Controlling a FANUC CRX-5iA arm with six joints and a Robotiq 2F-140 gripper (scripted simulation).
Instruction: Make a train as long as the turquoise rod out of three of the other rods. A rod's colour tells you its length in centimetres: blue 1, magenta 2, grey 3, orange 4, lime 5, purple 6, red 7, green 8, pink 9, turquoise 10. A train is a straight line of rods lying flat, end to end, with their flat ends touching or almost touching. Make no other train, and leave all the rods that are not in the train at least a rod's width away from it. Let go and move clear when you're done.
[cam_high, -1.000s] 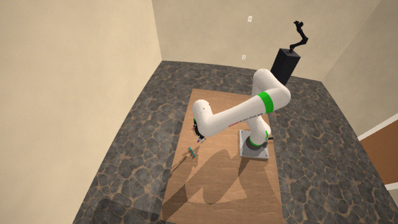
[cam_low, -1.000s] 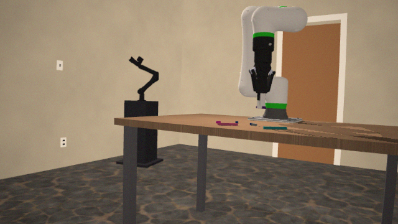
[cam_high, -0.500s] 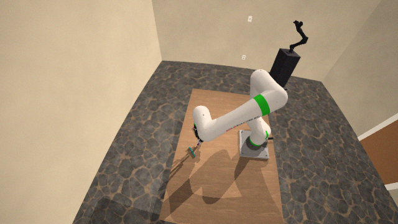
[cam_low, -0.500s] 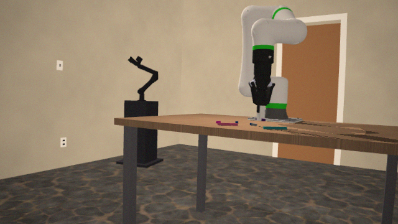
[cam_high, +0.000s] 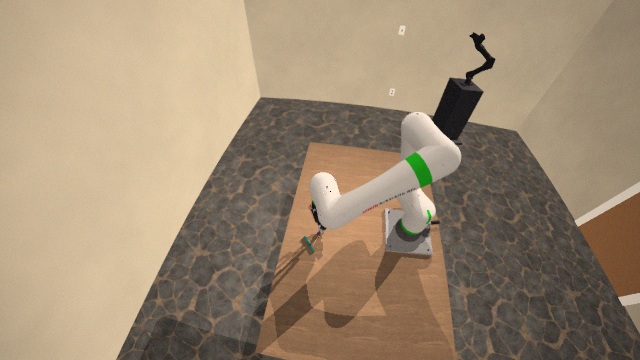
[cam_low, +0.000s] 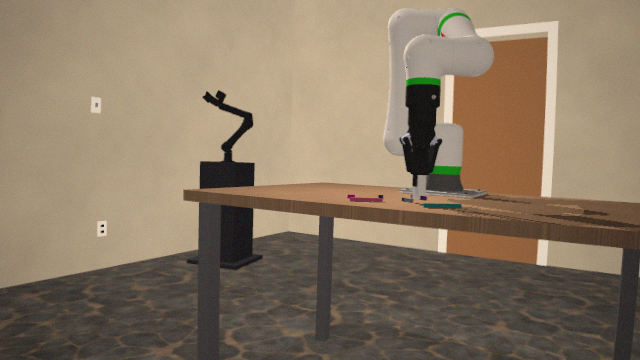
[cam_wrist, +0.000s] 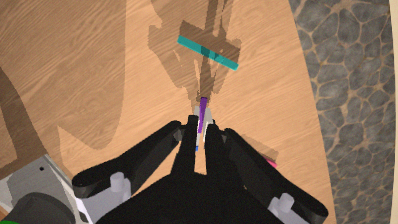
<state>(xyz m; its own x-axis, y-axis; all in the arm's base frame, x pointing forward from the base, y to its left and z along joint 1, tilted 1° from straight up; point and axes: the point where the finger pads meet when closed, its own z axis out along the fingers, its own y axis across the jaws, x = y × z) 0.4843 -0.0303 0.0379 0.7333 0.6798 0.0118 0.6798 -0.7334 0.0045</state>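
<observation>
My hand is 3 cm above the purple rod. Also, from my hand: grey rod: 3 cm behind, 3 cm to the right, 4 cm below; pink rod: 3 cm ahead, 14 cm to the right, 4 cm below; turquoise rod: 7 cm ahead, 7 cm to the left, 4 cm below.
</observation>
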